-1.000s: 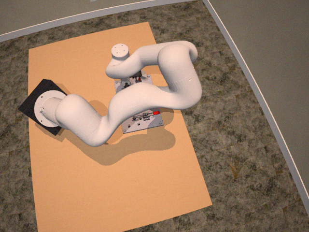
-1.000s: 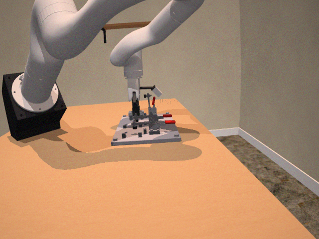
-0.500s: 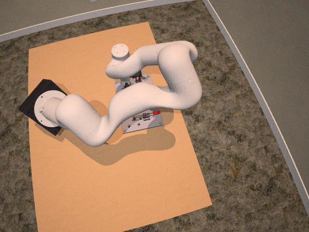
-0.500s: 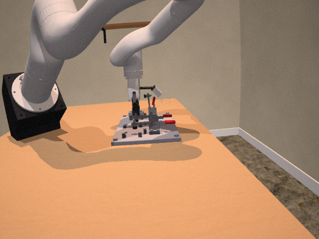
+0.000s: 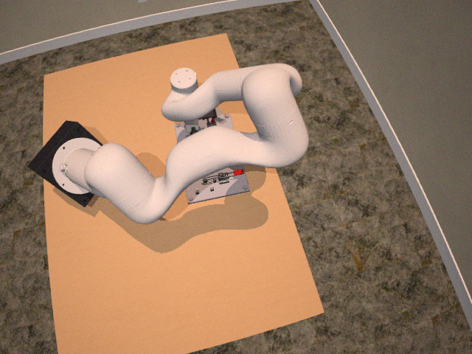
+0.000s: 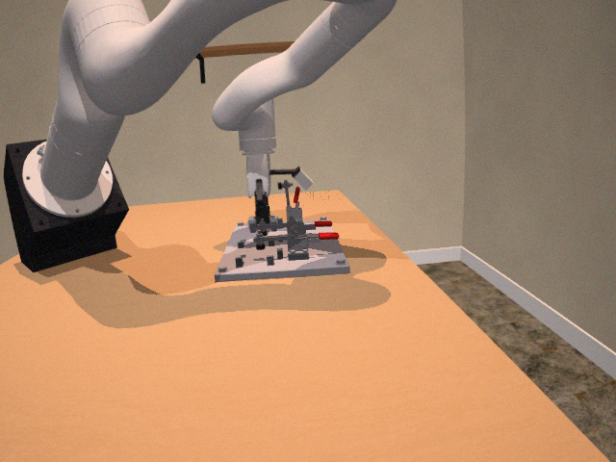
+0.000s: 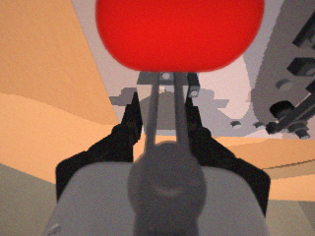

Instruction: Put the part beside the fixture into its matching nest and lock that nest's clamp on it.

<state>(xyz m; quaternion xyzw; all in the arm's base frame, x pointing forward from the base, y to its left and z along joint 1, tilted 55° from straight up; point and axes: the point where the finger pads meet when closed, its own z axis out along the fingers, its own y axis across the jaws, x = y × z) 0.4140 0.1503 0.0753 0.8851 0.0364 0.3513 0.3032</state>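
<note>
Right now the grey block is 1 cm below my hand. The rest, counted from my hand: grey fixture plate 2 cm ahead, 12 cm to the right, 4 cm below.
</note>
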